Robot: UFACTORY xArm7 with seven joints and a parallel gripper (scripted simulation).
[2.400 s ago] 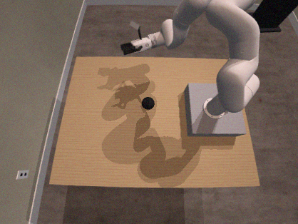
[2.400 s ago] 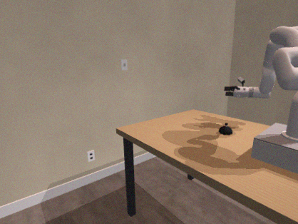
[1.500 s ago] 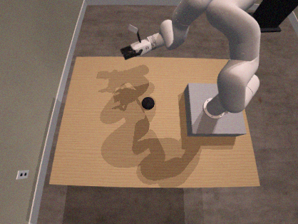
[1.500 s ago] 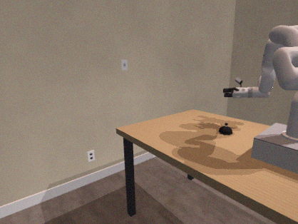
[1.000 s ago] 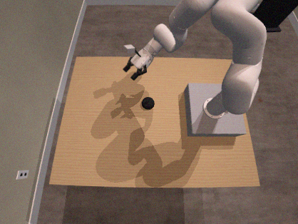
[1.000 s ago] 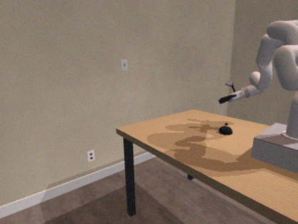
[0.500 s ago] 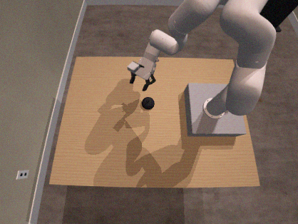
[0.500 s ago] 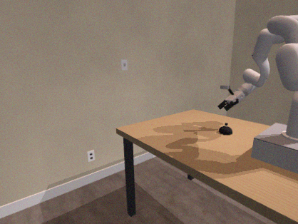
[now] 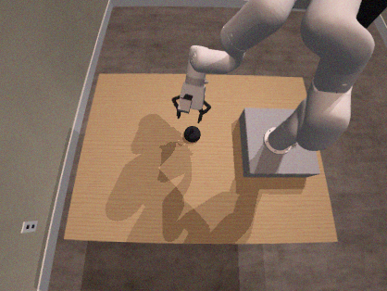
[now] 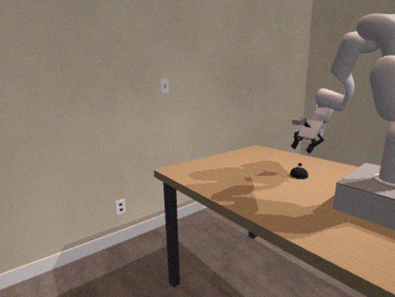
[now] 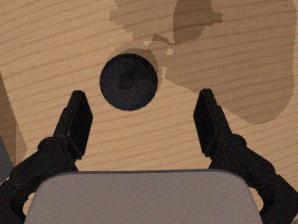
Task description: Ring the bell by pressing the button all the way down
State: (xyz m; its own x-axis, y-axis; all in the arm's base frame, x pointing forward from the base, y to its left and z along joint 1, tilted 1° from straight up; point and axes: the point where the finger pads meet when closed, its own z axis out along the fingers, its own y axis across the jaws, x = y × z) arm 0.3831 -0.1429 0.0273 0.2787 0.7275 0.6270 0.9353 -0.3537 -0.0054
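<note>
Right now the button is 1 cm behind my hand, 3 cm to the left of it and 8 cm below it. Round my hand: bell (1 cm behind, 3 cm to the left, 10 cm below).
</note>
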